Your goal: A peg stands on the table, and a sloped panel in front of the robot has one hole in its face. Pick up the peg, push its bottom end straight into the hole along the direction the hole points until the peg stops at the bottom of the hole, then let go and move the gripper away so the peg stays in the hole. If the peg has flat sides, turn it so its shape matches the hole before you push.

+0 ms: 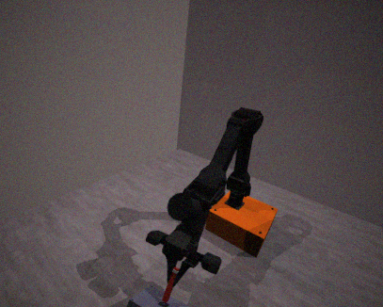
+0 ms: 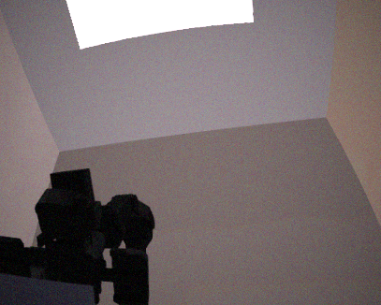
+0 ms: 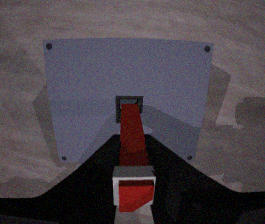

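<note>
The grey-blue panel lies 5 cm ahead of my gripper tip, 1 cm to the left of it and 6 cm below it. From my gripper tip the other things lie so: red peg 1 cm behind, 1 cm above.
</note>
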